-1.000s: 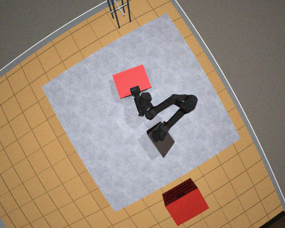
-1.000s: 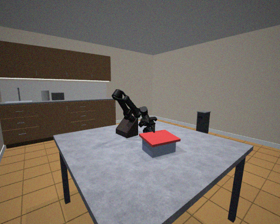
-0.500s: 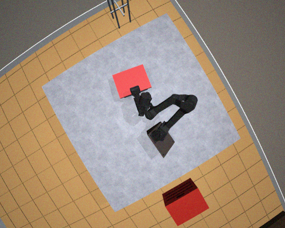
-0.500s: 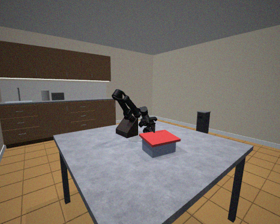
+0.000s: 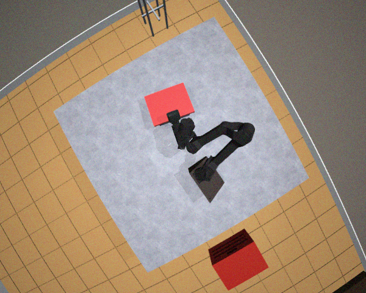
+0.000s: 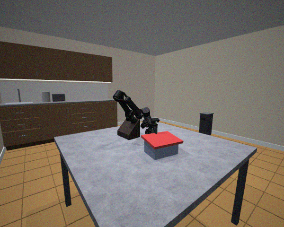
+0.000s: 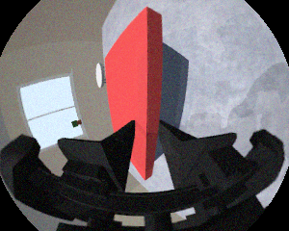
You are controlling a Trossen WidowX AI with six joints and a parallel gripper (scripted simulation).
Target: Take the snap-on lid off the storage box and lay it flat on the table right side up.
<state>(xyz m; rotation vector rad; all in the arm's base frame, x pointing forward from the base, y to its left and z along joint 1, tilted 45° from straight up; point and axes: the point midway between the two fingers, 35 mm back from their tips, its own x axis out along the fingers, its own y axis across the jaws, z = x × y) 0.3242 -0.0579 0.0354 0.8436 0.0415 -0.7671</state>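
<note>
Now: gripper tip 8 cm short of the red lid and 2 cm to the left of it. The rest, counted from my gripper tip: storage box 7 cm ahead, 2 cm to the right, 6 cm below.
</note>
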